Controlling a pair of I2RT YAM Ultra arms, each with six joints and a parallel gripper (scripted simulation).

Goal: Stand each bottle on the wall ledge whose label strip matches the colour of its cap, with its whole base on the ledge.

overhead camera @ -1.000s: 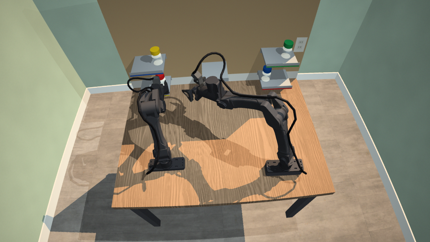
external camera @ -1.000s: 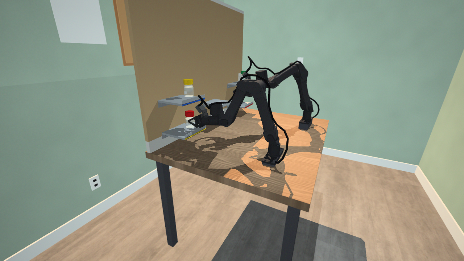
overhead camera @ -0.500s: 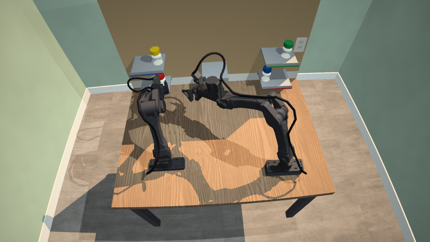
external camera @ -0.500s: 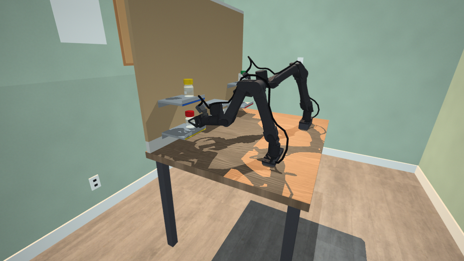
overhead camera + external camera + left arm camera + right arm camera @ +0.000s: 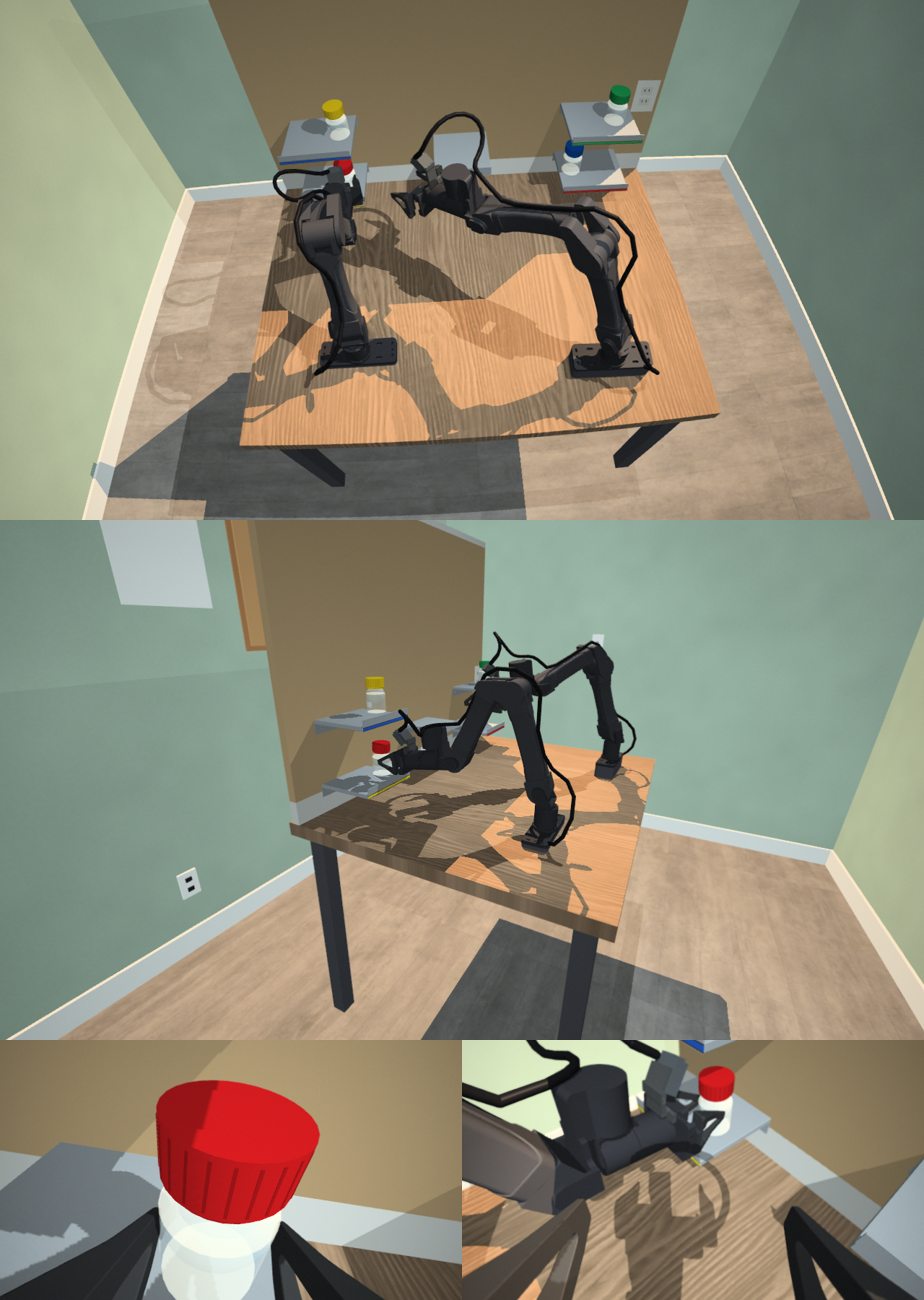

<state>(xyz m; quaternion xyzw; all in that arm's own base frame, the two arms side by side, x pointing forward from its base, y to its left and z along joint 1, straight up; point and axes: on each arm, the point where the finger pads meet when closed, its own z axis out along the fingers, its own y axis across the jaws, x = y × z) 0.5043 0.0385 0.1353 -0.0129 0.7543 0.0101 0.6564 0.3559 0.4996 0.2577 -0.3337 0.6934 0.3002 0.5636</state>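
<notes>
The yellow-capped bottle is 3 cm ahead of my left hand, 1 cm to the right of it and 19 cm above it. From my left hand the other things lie so: brown wall panel: 17 cm ahead, 33 cm to the right, 30 cm above; red-capped bottle: 1 cm ahead; blue-capped bottle: 11 cm ahead, 68 cm to the right.
</notes>
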